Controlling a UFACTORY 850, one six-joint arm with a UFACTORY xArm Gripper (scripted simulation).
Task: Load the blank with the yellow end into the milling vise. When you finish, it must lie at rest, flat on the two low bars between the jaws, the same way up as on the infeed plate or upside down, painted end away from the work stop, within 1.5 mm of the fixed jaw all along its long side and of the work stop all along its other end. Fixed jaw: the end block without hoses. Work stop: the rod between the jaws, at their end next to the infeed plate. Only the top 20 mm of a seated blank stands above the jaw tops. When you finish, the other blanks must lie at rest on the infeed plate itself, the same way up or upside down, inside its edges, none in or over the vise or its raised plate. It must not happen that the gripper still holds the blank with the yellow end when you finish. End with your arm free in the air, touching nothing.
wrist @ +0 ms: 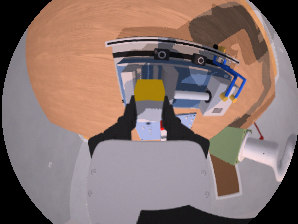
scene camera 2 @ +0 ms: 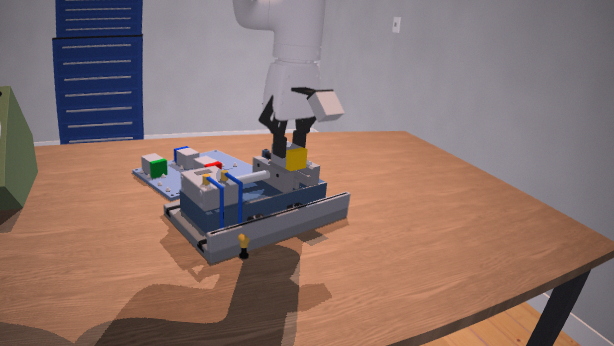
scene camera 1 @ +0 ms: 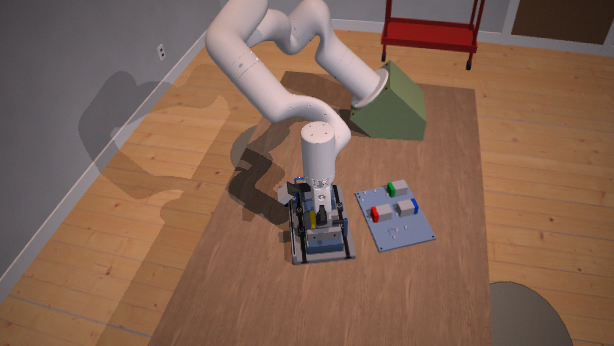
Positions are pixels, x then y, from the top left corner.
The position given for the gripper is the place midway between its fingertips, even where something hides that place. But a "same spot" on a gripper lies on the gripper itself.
The gripper shows in the wrist view, in scene camera 2 (288, 154) and in scene camera 1. One and the same spot on the gripper: (wrist: 121, 130) is (scene camera 1: 317, 214).
